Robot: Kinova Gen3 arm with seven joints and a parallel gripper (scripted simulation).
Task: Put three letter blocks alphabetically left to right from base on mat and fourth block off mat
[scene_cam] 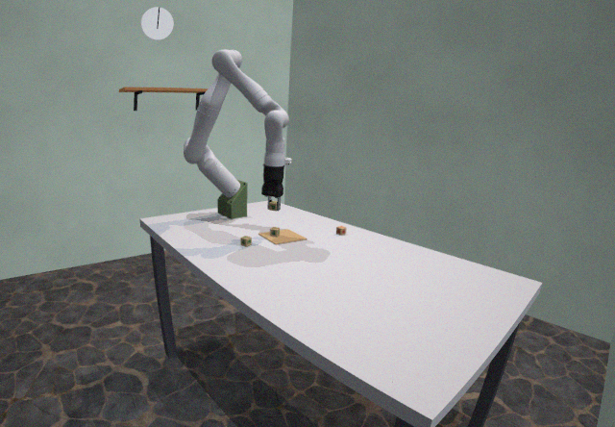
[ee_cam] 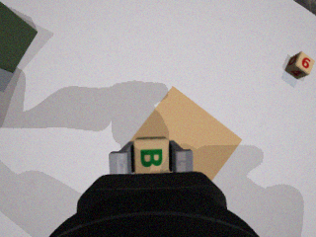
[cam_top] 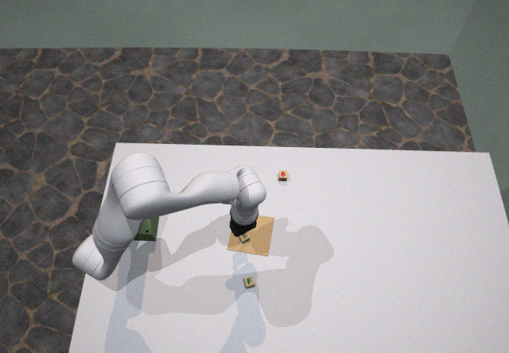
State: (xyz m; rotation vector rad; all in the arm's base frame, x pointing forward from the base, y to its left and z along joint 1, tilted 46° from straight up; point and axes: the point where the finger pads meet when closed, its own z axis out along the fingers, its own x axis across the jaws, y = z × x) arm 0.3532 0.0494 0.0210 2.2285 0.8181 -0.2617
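Right now my hand is 120 mm above the tan mat, 30 mm short of it and 20 mm to the right of it. Round my hand: 6 block (250 mm to the left, 110 mm below, 110 mm ahead); then B block (right at my hand); then F block (150 mm to the right, 110 mm below, 60 mm ahead).
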